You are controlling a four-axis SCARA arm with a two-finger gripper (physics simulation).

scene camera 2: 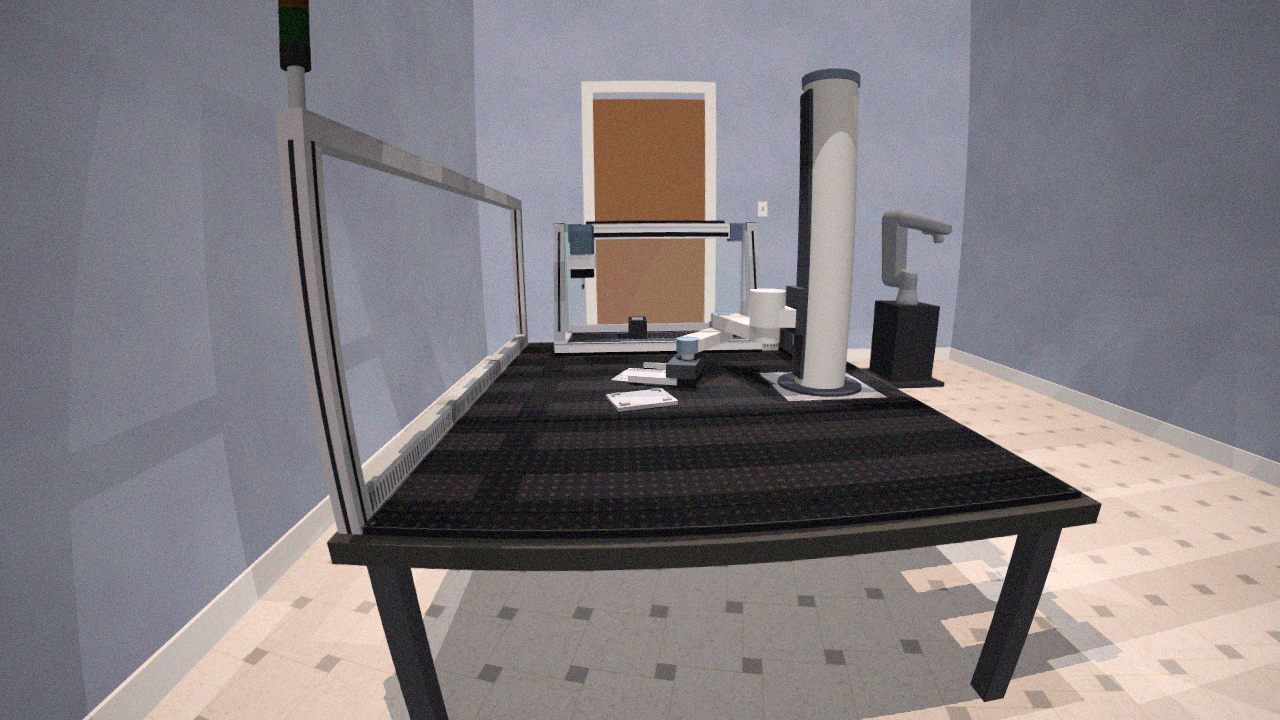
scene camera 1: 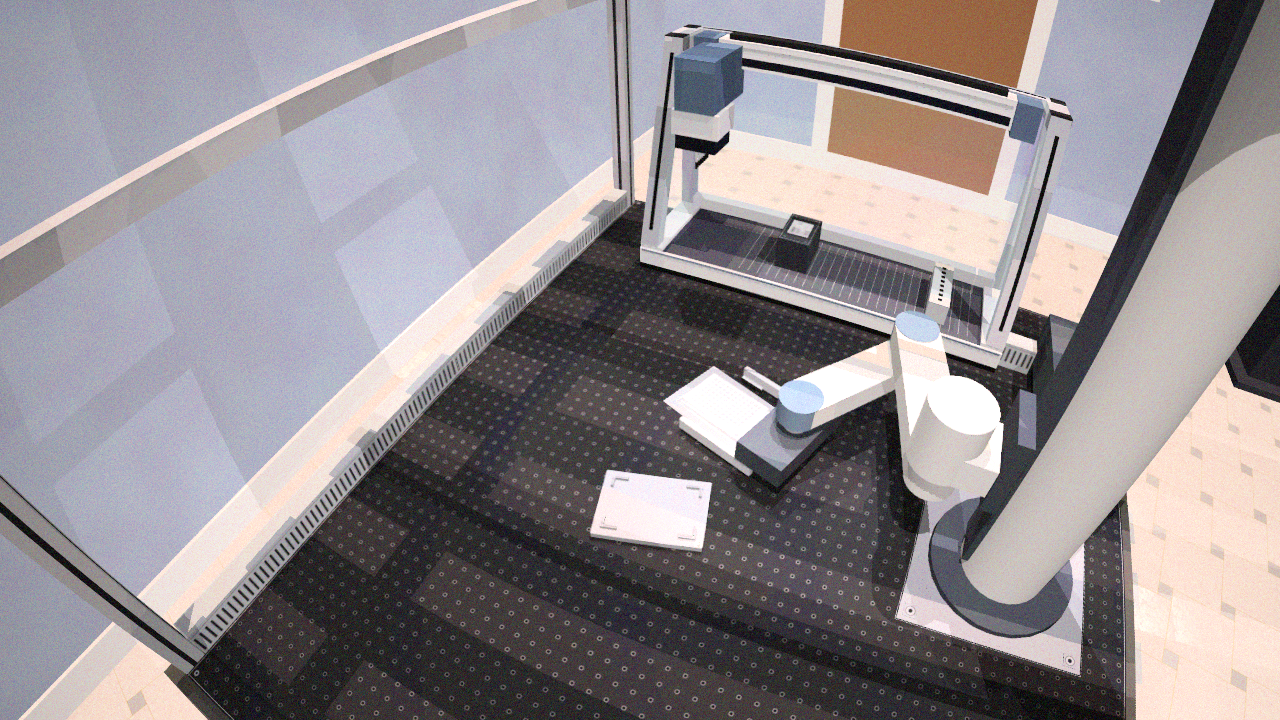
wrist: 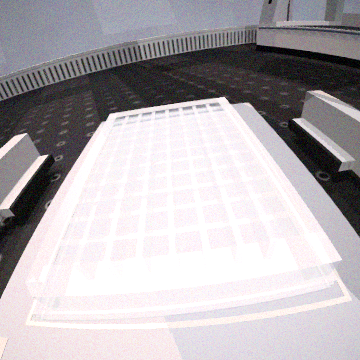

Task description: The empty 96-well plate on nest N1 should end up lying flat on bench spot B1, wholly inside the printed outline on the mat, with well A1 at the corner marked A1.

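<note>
The clear, pale 96-well plate lies on the white mat of bench spot B1 and looks flat. In the wrist view the printed outline shows past its near edge and near right corner; the far edge of the outline is hidden. The A1 mark and well A1 cannot be made out. My gripper is open and low, with one finger beyond each long side of the plate and a gap on both sides. Nest N1, a white block with corner brackets, holds no plate.
A gantry machine with a small black block stands at the back. The arm's column stands at the right. A framed clear screen runs along the left edge of the table.
</note>
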